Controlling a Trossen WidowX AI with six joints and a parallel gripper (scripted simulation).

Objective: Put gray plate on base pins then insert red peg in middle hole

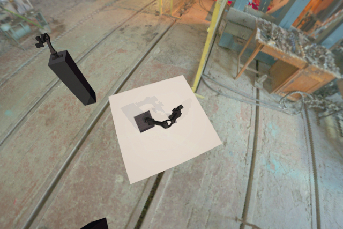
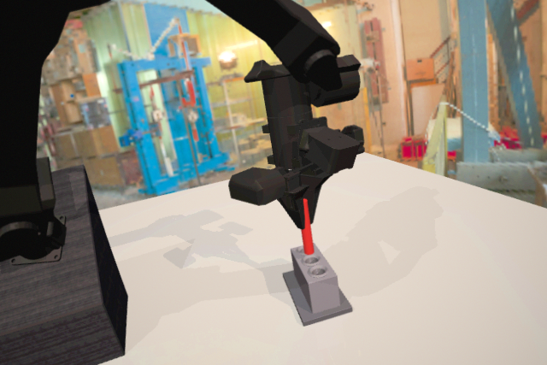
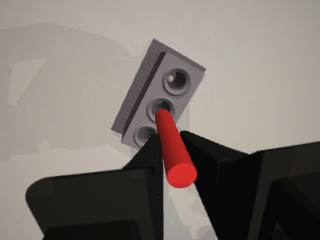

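Right now the red peg is right at my gripper tip. Also, from my gripper tip: gray base 10 cm below; gray plate 7 cm below.
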